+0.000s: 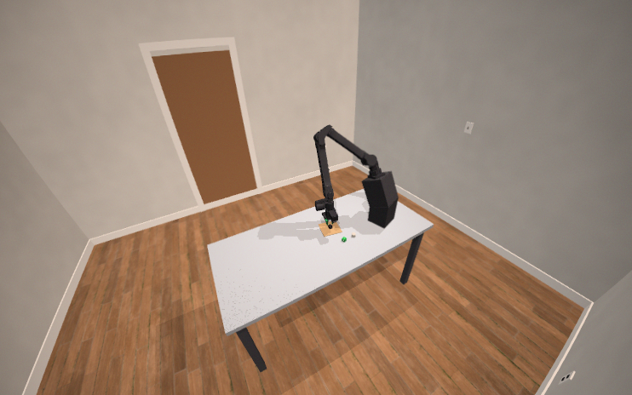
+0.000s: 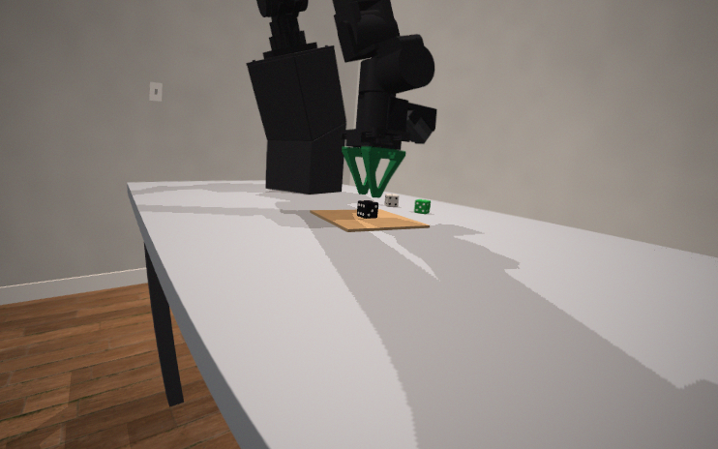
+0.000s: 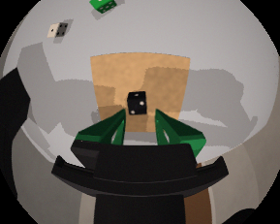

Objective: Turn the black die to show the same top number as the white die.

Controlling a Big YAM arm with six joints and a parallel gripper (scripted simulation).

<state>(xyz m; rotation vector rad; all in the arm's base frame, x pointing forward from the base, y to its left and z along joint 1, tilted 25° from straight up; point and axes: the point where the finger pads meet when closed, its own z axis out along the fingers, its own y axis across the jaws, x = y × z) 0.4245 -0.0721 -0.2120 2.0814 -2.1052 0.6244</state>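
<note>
Now: the black die 30 mm below my hand. Round my hand: tan mat 40 mm below; green die 160 mm to the left, 40 mm behind, 30 mm below; white die 150 mm to the left, 120 mm behind, 30 mm below.
</note>
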